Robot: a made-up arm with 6 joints.
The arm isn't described. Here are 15 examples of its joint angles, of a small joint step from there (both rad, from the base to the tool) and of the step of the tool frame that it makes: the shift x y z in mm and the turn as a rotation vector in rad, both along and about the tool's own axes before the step.
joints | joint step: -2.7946 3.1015 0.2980 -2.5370 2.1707 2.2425 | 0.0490 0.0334 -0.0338 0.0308 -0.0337 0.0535
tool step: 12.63 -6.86 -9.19 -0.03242 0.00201 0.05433
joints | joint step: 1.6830 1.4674 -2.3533 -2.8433 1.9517 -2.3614 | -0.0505 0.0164 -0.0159 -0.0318 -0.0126 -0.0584
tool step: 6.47 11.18 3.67 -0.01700 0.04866 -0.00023
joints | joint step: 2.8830 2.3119 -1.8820 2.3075 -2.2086 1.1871 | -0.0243 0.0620 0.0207 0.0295 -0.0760 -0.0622
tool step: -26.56 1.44 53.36 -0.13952 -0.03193 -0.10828
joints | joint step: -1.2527 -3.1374 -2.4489 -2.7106 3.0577 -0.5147 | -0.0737 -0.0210 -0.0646 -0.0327 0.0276 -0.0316
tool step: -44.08 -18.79 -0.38 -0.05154 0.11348 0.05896
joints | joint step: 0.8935 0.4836 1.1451 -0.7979 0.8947 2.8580 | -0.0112 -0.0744 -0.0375 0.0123 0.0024 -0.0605
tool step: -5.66 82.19 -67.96 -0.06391 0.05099 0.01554
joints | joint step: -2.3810 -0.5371 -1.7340 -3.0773 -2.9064 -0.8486 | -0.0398 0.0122 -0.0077 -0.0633 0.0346 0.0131
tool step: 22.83 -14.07 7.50 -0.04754 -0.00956 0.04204
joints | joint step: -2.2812 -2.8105 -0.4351 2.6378 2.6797 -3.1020 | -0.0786 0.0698 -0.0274 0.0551 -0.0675 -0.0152
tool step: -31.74 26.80 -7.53 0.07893 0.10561 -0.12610
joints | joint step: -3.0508 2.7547 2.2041 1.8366 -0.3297 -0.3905 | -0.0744 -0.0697 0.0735 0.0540 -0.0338 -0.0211
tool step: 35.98 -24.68 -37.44 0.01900 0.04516 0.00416
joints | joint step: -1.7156 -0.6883 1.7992 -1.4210 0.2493 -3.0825 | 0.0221 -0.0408 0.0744 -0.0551 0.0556 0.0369
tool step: -7.69 -31.66 -19.45 0.01879 -0.04144 -0.01678
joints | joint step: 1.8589 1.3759 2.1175 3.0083 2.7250 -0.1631 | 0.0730 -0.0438 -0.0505 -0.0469 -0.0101 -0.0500
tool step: -30.98 -24.91 39.02 0.06453 0.09332 0.04149
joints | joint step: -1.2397 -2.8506 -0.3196 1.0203 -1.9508 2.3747 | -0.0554 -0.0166 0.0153 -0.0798 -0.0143 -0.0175
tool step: 9.69 -10.84 -0.05 0.00464 0.02748 -0.00811
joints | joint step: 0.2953 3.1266 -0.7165 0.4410 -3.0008 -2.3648 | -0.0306 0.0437 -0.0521 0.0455 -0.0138 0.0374
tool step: 15.12 7.20 12.13 0.02554 0.01750 -0.03213
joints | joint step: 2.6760 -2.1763 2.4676 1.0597 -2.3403 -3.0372 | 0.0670 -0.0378 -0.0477 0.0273 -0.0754 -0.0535
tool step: -6.46 -23.03 34.83 -0.11555 0.11092 -0.06263
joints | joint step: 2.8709 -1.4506 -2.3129 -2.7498 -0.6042 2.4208 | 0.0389 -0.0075 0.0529 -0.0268 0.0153 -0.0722
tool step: 36.25 6.08 19.50 -0.00215 0.04614 -0.12296
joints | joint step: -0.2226 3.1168 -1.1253 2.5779 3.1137 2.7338 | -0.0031 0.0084 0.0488 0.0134 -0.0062 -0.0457
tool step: -35.86 4.20 3.16 0.00225 0.06292 -0.05956
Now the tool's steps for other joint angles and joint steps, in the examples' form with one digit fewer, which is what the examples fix.
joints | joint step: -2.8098 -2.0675 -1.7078 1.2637 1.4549 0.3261 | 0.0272 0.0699 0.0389 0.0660 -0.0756 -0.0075
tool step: 10.1 -76.3 17.4 -0.0359 -0.0215 0.0986
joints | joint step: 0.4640 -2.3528 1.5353 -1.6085 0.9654 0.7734 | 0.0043 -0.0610 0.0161 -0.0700 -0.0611 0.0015
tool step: -16.2 -43.8 -12.3 0.0194 -0.0953 -0.0025
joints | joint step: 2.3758 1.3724 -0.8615 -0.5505 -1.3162 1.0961 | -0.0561 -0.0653 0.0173 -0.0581 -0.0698 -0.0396
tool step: -45.2 -27.2 27.0 -0.1290 0.0380 -0.1101
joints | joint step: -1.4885 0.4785 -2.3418 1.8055 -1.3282 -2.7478 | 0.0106 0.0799 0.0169 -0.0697 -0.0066 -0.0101
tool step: 45.9 20.8 8.3 0.0582 0.0150 -0.1174
